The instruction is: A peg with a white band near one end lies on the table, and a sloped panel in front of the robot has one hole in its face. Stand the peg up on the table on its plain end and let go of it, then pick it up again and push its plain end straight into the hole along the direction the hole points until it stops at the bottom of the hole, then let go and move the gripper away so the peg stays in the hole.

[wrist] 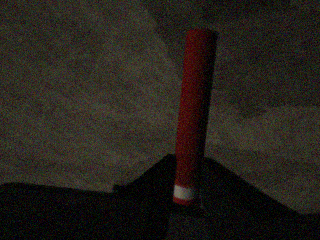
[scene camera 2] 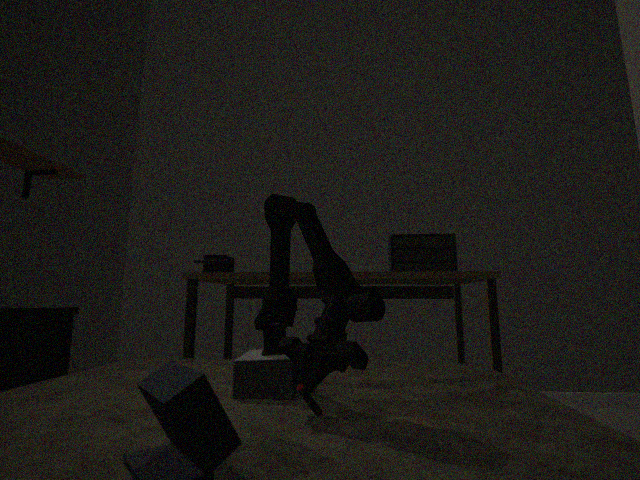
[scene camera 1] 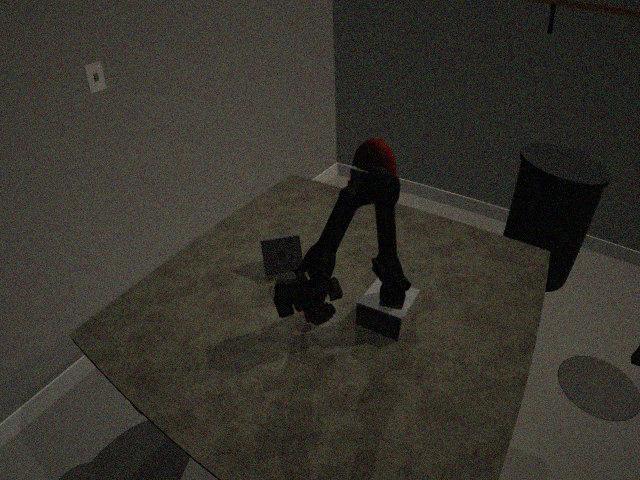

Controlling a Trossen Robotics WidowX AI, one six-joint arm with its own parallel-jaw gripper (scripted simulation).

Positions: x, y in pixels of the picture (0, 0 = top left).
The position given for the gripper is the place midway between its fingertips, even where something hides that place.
gripper: wrist 187, 164; scene camera 2 304, 393; scene camera 1 302, 302
